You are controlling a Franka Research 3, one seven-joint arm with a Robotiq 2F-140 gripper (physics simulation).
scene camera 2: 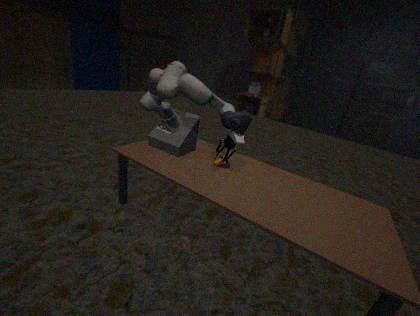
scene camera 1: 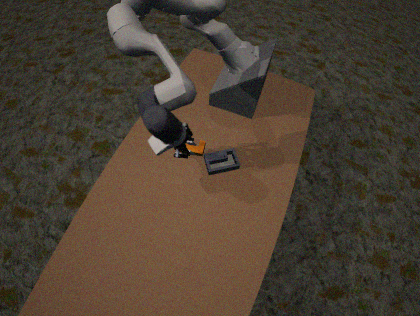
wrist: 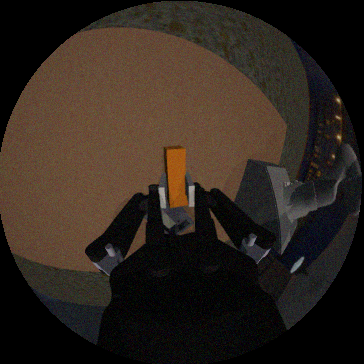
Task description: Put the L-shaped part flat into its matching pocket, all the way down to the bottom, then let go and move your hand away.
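Note:
The orange L-shaped part (scene camera 1: 198,147) (scene camera 2: 218,161) (wrist: 176,170) is between the fingers of my gripper (scene camera 1: 189,145) (scene camera 2: 221,157) (wrist: 175,179), which is shut on it. The part appears to be a little above the table; its long arm points away from the gripper in the wrist view, and its short arm is largely hidden by the fingers. The dark grey pocket block (scene camera 1: 223,171) stands close beside the part in scene camera 1, with a light pocket floor showing. In the wrist view the block (wrist: 173,213) is partly hidden below the part and fingers.
The brown table (scene camera 1: 150,225) (scene camera 2: 300,200) (wrist: 100,125) carries the block. The grey wedge-shaped robot base (scene camera 1: 232,95) (scene camera 2: 172,141) (wrist: 262,200) stands at the table's far end in scene camera 1. The table's long edges lie on both sides.

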